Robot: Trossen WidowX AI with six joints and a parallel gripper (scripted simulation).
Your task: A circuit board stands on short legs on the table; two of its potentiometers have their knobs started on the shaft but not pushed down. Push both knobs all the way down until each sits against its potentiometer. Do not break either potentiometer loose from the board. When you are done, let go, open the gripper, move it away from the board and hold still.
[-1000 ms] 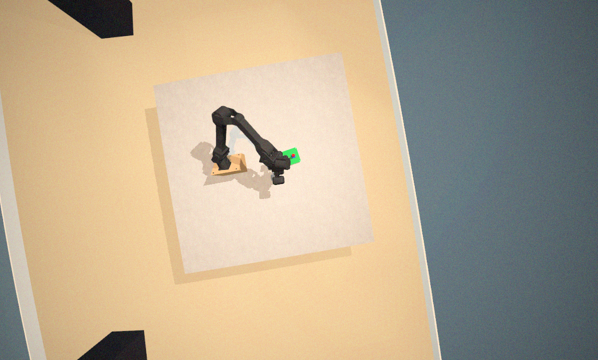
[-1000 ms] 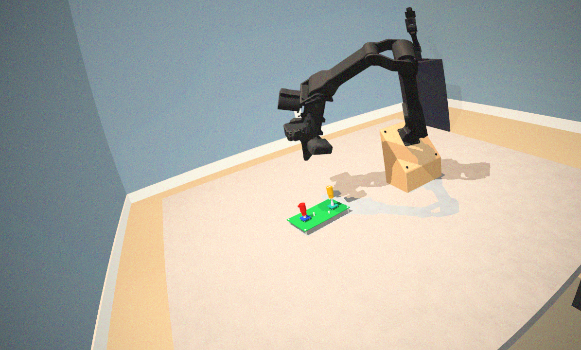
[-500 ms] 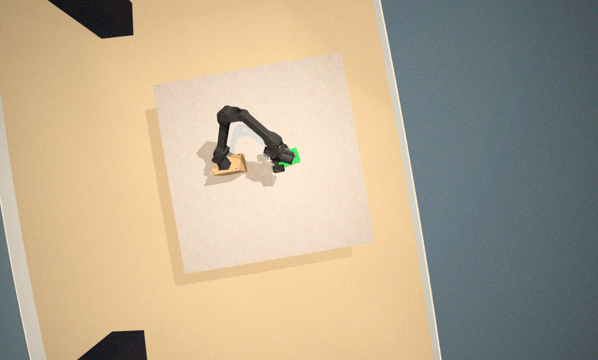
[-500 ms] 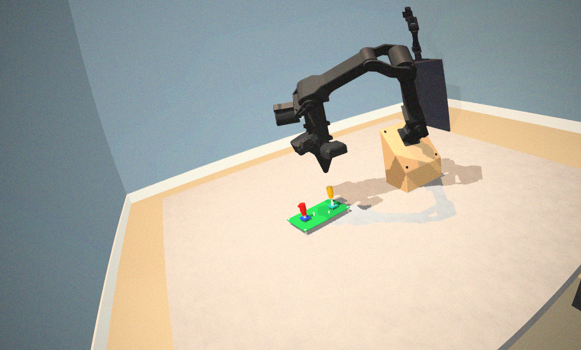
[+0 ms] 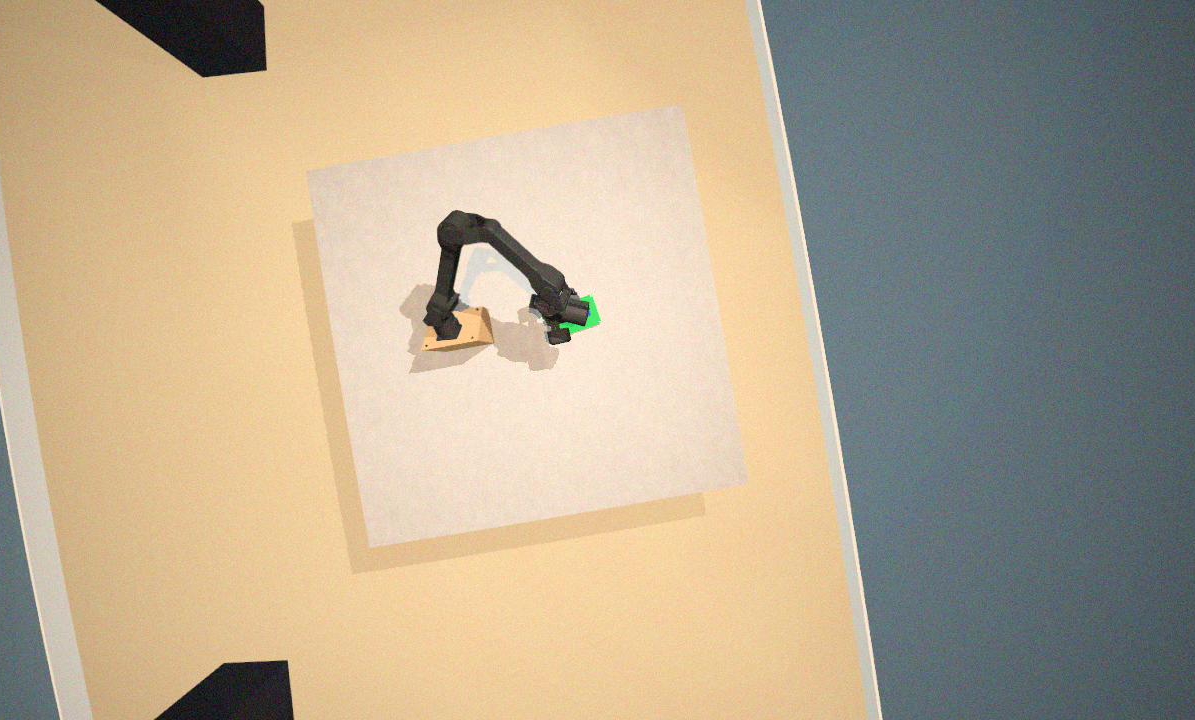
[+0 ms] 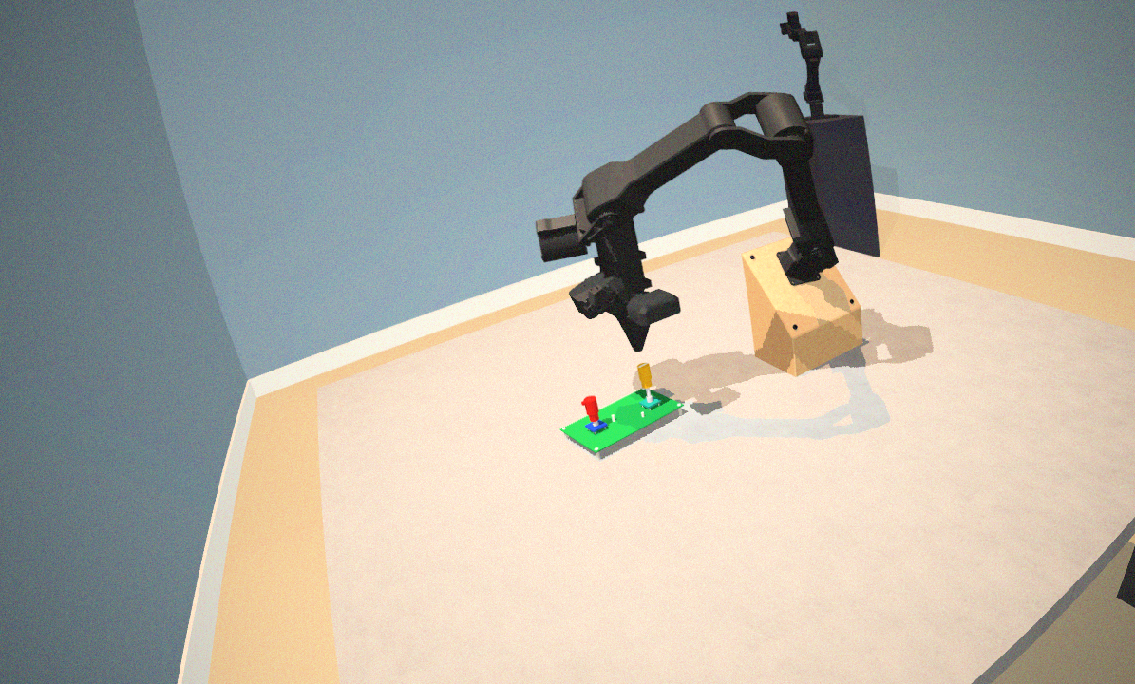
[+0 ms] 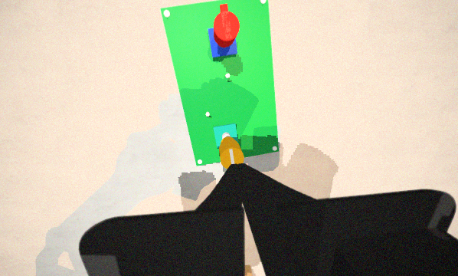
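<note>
Now: the orange knob 40 mm below my gripper tip. Round my gripper tip: red knob 90 mm ahead, 60 mm below, 10 mm to the left.
</note>
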